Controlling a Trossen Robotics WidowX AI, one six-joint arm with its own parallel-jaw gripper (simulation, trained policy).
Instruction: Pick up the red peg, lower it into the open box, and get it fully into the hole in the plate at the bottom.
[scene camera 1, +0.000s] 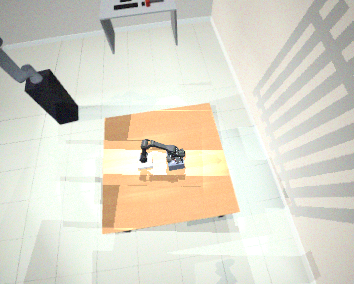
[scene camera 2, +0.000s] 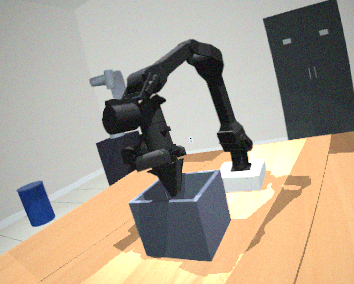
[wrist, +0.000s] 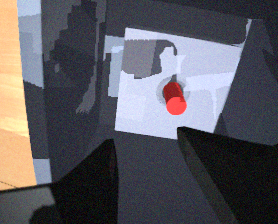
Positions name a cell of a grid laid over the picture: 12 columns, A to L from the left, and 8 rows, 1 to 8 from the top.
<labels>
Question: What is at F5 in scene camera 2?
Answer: My gripper.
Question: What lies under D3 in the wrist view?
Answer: A blue-grey box.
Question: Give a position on a plate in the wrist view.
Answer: I3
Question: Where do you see my gripper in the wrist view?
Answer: G6
</labels>
